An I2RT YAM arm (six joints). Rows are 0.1 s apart.
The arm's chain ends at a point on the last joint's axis. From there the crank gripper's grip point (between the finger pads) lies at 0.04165 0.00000 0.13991 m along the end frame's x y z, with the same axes.
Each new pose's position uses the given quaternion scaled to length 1; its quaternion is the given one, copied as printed.
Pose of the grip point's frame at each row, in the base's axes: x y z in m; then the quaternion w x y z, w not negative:
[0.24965 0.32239 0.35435 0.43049 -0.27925 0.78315 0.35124]
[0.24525 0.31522 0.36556 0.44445 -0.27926 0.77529 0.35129]
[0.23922 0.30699 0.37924 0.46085 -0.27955 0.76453 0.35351]
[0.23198 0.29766 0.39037 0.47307 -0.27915 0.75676 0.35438]
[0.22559 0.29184 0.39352 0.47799 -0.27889 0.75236 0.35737]
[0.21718 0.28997 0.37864 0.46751 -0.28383 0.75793 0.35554]
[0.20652 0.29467 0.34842 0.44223 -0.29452 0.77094 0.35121]
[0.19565 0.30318 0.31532 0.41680 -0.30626 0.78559 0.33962]
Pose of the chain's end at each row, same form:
[0.20247 0.21740 0.44414 0.43049 -0.27925 0.78315 0.35124]
[0.19498 0.20931 0.45254 0.44445 -0.27926 0.77529 0.35129]
[0.18573 0.19955 0.46233 0.46085 -0.27955 0.76453 0.35351]
[0.17600 0.18930 0.47058 0.47307 -0.27915 0.75676 0.35438]
[0.16899 0.18255 0.47202 0.47799 -0.27889 0.75236 0.35737]
[0.16300 0.18151 0.45994 0.46751 -0.28383 0.75793 0.35554]
[0.15820 0.18844 0.43611 0.44223 -0.29452 0.77094 0.35121]
[0.15250 0.20106 0.41028 0.41680 -0.30626 0.78559 0.33962]

